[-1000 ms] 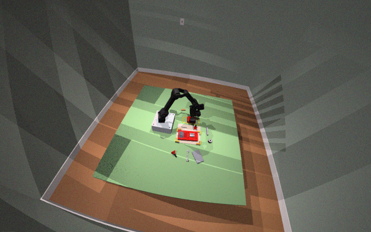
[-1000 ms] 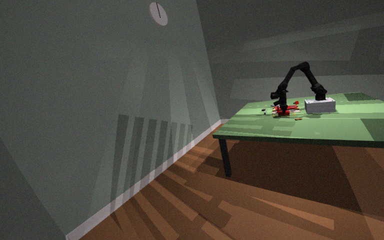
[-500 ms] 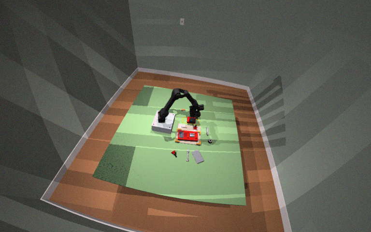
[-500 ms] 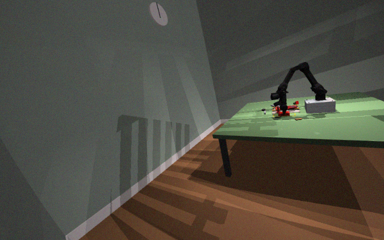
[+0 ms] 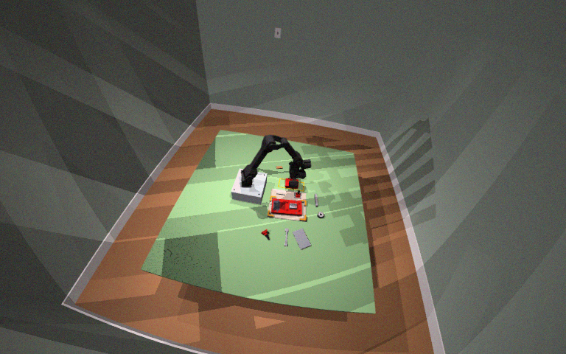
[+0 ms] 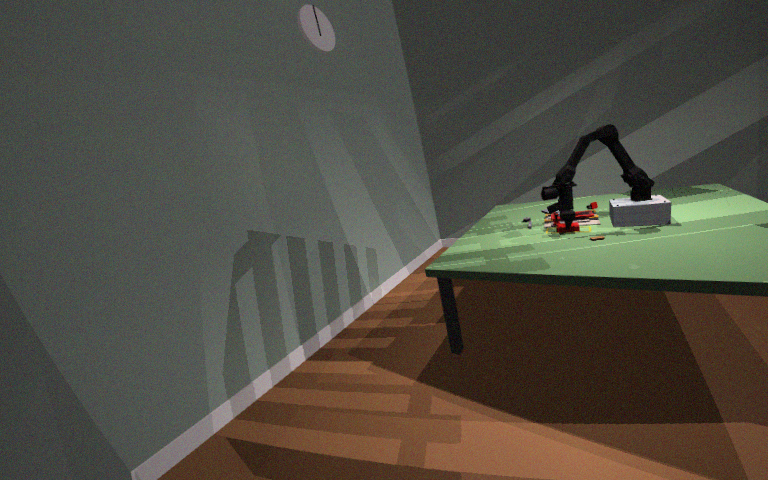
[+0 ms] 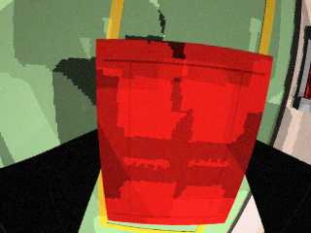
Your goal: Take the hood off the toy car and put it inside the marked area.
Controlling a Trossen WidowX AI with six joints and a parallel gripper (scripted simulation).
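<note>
Right now my gripper tip is right at the red hood. The rest, counted from my gripper tip: black wheel 17 cm ahead, 26 cm to the right, 1 cm below.
</note>
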